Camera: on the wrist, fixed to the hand. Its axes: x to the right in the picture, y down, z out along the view.
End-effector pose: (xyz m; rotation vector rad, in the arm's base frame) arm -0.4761 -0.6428 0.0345 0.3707 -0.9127 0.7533
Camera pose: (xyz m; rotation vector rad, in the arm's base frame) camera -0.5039 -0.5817 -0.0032 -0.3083 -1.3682 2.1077
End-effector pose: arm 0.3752 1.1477 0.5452 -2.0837 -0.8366 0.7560
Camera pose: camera 0.4154 1.0869 0.5204 -2.3700 0.8479 1.7271
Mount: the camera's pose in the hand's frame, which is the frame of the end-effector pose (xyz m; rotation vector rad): -0.0155 0.0630 -0.0414 0.0242 -0.2475 1.4992
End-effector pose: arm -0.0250 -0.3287 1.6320 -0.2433 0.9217 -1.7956
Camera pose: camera 0.0033 -0.3051 1.5645 0.2242 0.5749 -0.3670
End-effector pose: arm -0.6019 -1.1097 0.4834 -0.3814 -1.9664 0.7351
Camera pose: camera -0.5606 -1.0558 0.4471 -1.8893 -1.6066 1.7392
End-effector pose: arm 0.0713 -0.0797 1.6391 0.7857 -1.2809 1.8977
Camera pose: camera 0.0245 -0.0605 1.5810 0.0799 1.5831 -1.9703
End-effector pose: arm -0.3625 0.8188 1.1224 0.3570 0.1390 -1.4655
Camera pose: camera -0.2969 0.8507 1.0978 0.1883 -0.3079 -0.0140
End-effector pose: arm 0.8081 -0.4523 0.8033 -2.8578 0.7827 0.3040
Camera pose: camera 0.7687 -0.5070 0.8405 -1.5508 2.5643 0.7199
